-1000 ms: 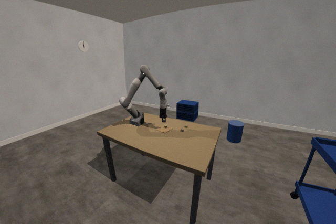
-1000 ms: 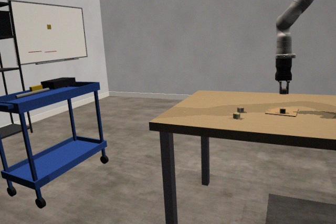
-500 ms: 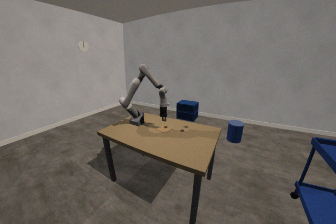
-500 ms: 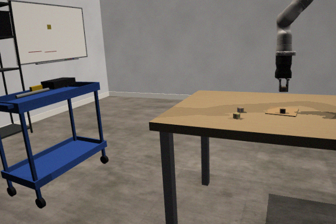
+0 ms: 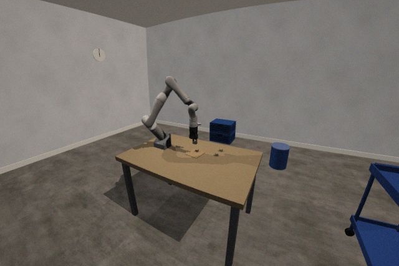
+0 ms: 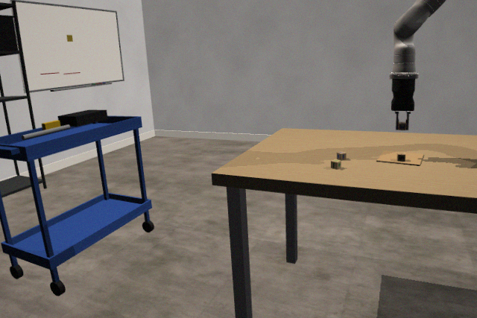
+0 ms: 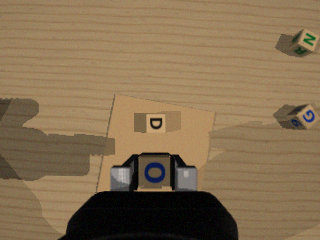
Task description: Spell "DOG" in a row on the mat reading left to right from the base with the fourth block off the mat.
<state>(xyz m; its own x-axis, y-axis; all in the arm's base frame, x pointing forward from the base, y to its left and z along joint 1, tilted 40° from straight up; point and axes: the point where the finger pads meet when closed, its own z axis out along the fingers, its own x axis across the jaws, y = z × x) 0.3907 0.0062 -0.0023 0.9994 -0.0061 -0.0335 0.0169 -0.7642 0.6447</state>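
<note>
My gripper is now 120 mm above the tan mat.
</note>
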